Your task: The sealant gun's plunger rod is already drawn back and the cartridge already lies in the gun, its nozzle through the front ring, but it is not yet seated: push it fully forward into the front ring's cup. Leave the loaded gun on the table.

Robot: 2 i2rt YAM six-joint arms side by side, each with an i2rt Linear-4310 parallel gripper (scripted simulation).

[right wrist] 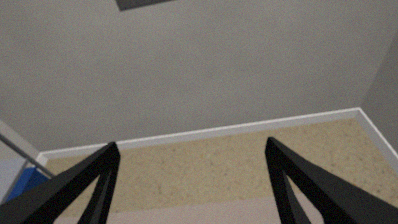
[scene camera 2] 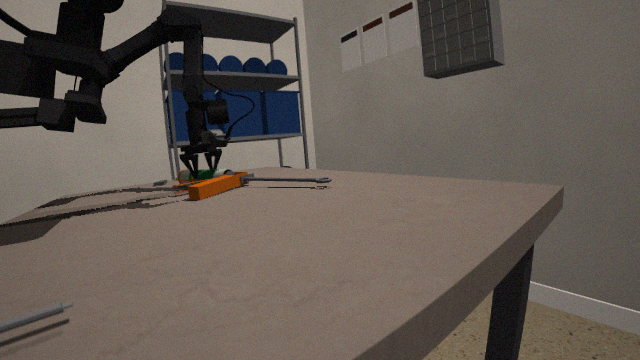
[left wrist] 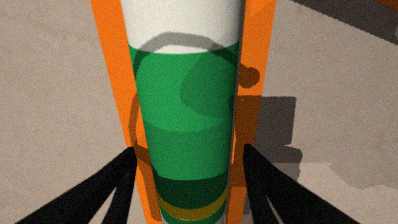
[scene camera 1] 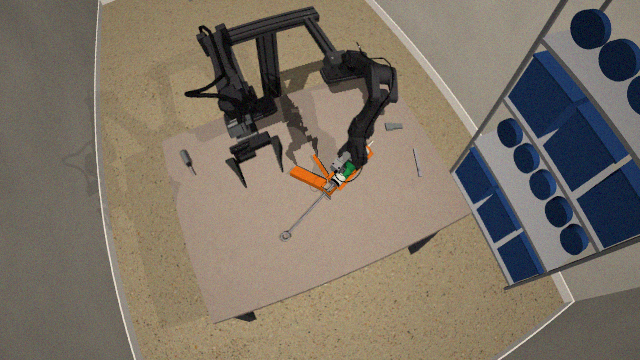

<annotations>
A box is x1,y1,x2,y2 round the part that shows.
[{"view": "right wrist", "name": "my right gripper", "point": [191,146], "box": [0,137,397,223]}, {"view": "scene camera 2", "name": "orange sealant gun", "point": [210,187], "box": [173,170,331,199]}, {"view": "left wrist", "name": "my left gripper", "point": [189,152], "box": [15,144,359,223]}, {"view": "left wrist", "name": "orange sealant gun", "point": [257,29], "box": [90,0,397,223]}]
</annotations>
